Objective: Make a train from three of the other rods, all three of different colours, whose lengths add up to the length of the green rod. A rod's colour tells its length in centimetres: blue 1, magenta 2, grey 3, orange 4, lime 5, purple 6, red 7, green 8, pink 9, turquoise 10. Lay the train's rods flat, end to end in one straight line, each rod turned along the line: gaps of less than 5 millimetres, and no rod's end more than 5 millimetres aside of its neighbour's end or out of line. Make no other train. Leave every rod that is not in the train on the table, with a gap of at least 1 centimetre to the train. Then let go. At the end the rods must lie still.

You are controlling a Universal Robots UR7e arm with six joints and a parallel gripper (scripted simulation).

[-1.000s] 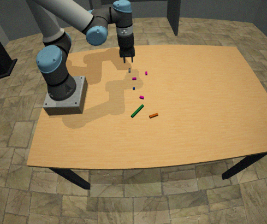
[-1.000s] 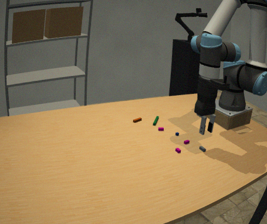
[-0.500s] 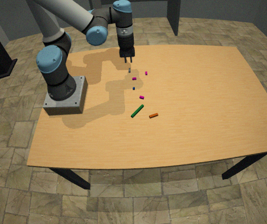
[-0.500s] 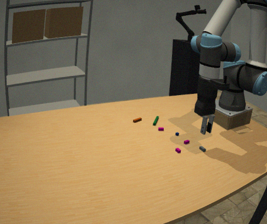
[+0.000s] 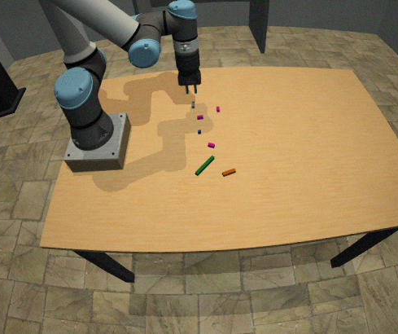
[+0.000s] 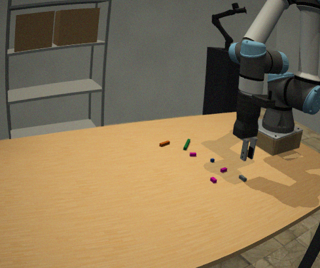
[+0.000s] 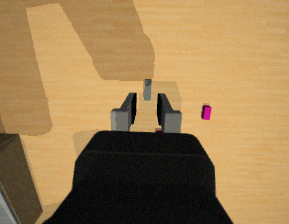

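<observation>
The grey rod lies 80 mm below my hand. Round my hand: blue rod (140 mm to the right, 80 mm below); then orange rod (320 mm to the right, 80 mm below, 60 mm ahead); then green rod (280 mm to the right, 80 mm below, 10 mm behind).
</observation>
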